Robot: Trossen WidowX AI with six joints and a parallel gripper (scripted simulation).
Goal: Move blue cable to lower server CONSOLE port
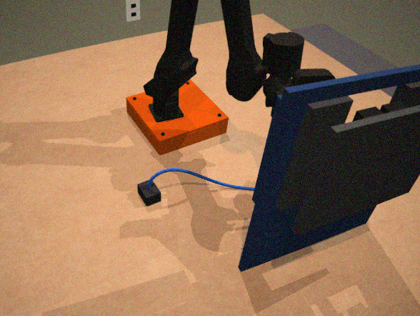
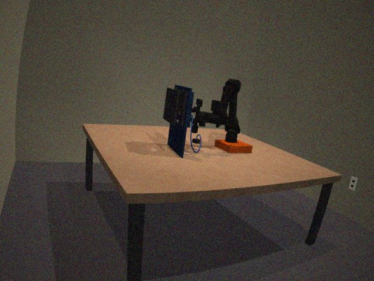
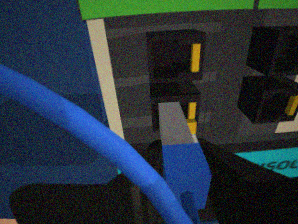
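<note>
Now: gripper tip right at the blue plug. From my gripper tip the other things lie so: black block (210 mm to the right, 190 mm below, 180 mm behind).
</note>
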